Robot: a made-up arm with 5 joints.
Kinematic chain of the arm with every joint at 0, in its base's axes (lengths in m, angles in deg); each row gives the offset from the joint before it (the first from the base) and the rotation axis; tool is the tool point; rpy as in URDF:
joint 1: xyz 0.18 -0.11 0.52 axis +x
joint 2: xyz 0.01 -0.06 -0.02 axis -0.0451 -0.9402 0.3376
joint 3: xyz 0.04 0.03 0 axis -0.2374 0.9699 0.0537
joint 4: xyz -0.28 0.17 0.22 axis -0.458 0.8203 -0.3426
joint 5: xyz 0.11 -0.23 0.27 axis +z
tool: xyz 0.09 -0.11 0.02 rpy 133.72 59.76 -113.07
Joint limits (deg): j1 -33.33..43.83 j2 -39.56..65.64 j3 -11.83..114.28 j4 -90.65..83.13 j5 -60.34..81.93
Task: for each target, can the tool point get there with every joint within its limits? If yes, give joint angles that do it. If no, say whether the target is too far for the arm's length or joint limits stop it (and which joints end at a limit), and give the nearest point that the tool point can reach.
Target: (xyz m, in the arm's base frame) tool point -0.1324 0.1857 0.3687
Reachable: no: joint limits stop it (at a limit: joint 1, joint 2, joint 5) | nearest point -0.0597 0.0715 0.7559 | short by 0.410 m
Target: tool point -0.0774 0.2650 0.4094
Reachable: no: joint limits stop it (at a limit: joint 1, joint 2, joint 5) | nearest point 0.0296 0.1783 0.7623 | short by 0.379 m
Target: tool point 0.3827 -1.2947 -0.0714
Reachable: no: too far | nearest point 0.4870 -0.4564 0.1896 | short by 0.884 m
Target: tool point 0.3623 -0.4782 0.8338
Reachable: yes | joints 31.61 -6.75 11.30 56.07 -27.26
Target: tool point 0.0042 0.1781 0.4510
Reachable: no: joint limits stop it (at a limit: joint 1, joint 2, joint 5) | nearest point 0.0825 0.1347 0.7388 | short by 0.301 m
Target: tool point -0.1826 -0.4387 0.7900
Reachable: yes | joints 19.12 43.22 6.85 -52.22 37.72
